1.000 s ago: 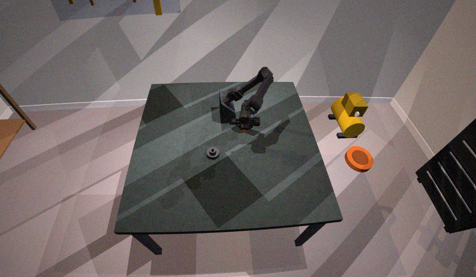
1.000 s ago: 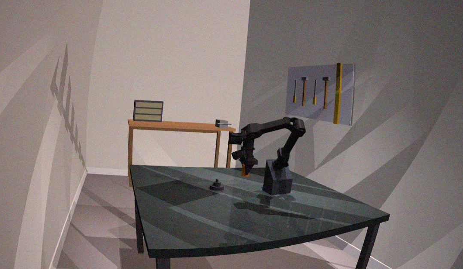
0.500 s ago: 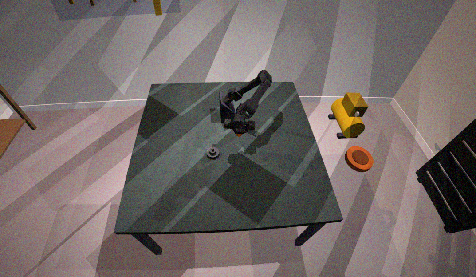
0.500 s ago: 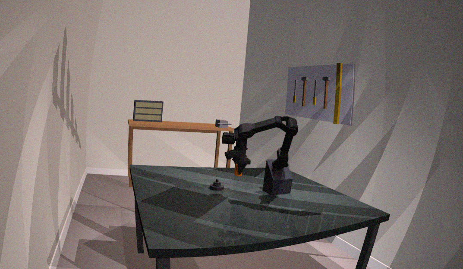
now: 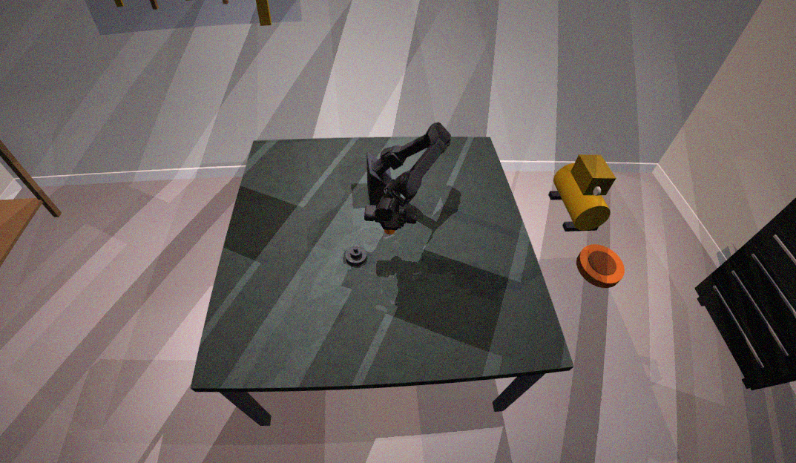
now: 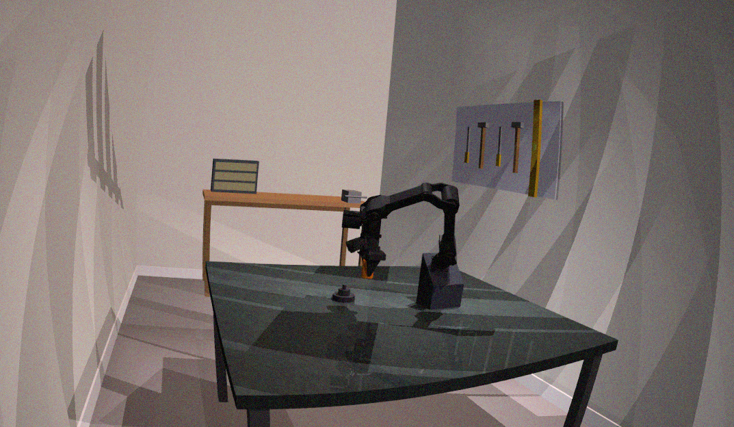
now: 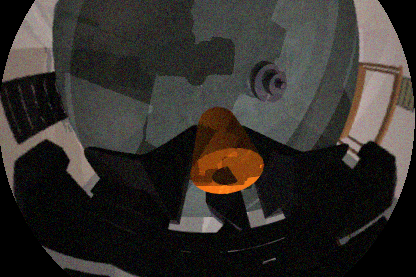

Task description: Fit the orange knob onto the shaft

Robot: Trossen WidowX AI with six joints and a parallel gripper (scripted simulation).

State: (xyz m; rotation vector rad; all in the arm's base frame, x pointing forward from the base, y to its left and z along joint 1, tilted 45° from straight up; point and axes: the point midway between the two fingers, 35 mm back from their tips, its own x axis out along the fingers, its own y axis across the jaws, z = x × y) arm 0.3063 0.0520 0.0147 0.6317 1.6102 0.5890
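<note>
The round pedestal is 130 mm to the right of my gripper tip, 100 mm below it and 40 mm ahead of it. From my gripper tip the other things lie so: orange knob 20 mm above.
</note>
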